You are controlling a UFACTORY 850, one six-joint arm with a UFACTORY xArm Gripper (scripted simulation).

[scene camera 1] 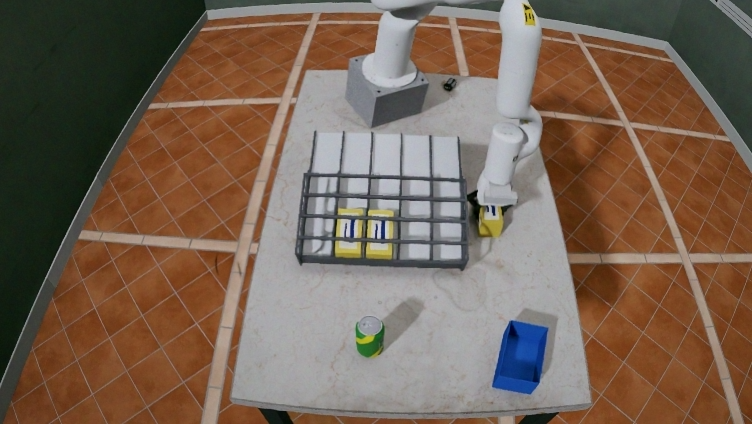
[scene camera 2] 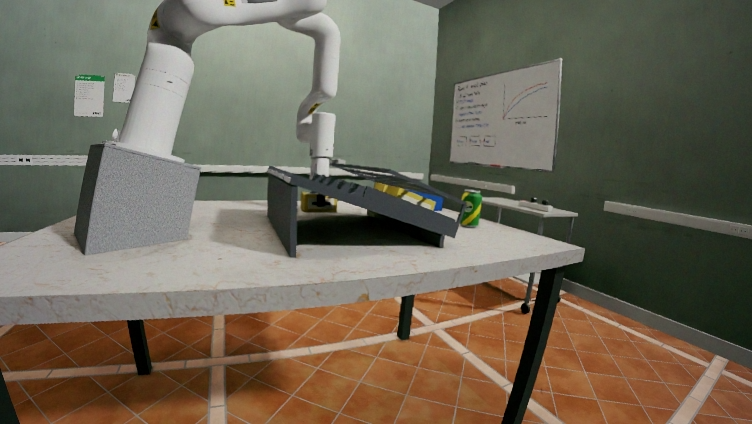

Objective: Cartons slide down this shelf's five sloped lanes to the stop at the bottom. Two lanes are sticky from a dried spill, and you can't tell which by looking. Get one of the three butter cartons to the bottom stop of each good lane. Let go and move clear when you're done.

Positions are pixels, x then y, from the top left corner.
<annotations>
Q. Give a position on a butter carton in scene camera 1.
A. At 489,224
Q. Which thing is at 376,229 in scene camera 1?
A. A butter carton.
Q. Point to a butter carton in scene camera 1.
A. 345,228
</annotations>
